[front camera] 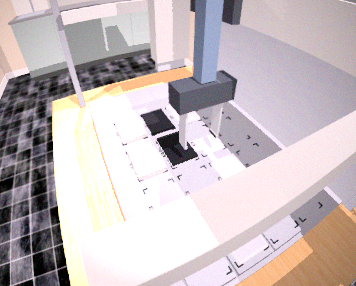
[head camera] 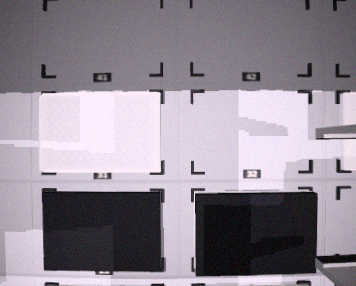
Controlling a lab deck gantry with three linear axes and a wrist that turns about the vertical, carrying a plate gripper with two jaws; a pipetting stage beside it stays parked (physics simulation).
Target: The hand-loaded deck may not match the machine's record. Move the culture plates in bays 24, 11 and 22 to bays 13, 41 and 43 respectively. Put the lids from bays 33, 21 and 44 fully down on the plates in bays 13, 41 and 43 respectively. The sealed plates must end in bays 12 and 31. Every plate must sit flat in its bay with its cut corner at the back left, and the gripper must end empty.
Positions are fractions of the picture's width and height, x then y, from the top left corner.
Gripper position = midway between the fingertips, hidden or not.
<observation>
In view: my gripper (front camera: 0.56, 0.49), a black piece (head camera: 0.23, 0.81), a black piece (head camera: 0.73, 0.81) and a bay 22 (head camera: 0.52, 0.73).
</observation>
